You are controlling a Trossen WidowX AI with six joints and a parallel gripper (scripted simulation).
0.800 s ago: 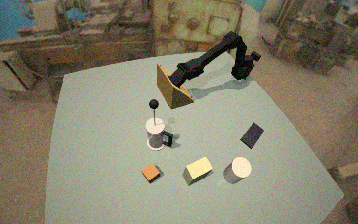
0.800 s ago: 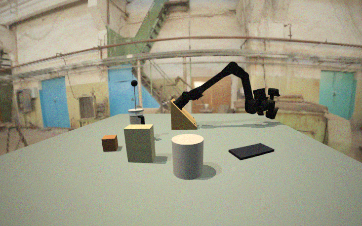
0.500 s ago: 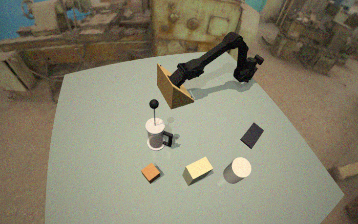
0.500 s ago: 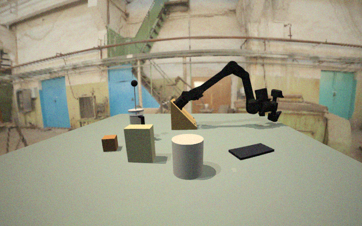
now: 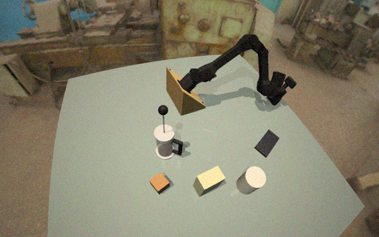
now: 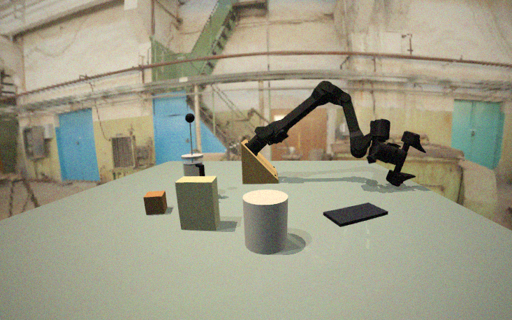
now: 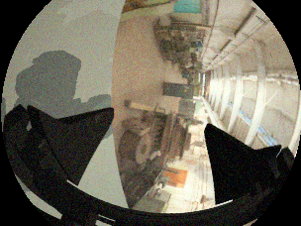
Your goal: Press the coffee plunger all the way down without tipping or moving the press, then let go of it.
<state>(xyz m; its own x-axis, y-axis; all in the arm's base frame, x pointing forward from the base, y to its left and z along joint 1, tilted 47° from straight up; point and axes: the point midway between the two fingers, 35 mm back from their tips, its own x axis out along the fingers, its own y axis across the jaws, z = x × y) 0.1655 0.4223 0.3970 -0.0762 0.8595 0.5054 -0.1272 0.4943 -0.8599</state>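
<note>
My gripper tip is 60 mm short of the coffee press, 770 mm to the left of it and 40 mm below it. From my gripper tip the other things lie so: yellow block 240 mm ahead, 690 mm to the right, 30 mm below; dark flat slab 200 mm ahead, 320 mm to the right, 80 mm below.
</note>
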